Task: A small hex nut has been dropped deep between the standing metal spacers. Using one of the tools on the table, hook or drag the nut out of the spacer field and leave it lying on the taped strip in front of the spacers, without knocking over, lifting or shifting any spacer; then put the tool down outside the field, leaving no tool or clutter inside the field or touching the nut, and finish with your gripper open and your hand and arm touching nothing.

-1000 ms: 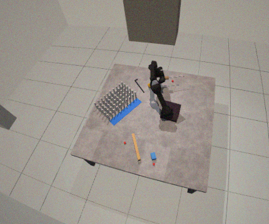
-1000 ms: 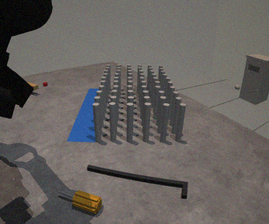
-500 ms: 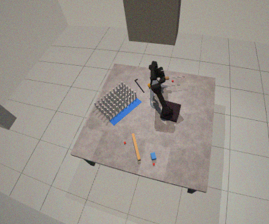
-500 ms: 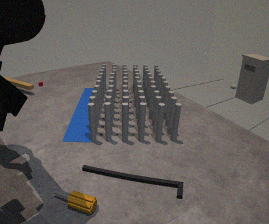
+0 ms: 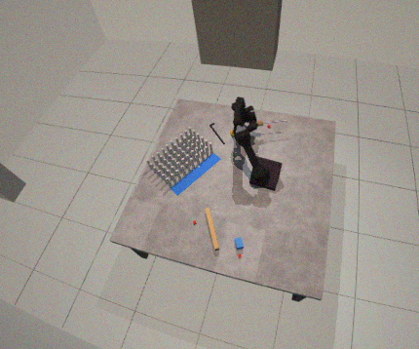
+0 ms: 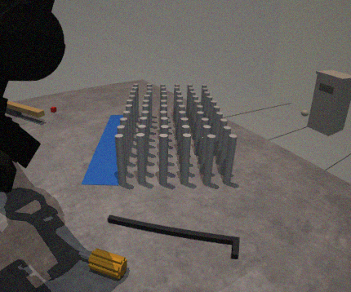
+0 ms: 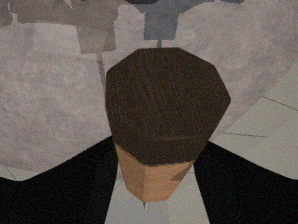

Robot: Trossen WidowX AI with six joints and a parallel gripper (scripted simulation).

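Right now the brown-handled tool is 100 mm behind my gripper tip and 30 mm to the right of it. The rest, counted from my gripper tip: blue taped strip: 350 mm ahead, 390 mm to the left, 150 mm below; blue block: 50 mm behind, 810 mm to the left, 130 mm below; screwdriver: 170 mm ahead, 10 mm to the left, 140 mm below.
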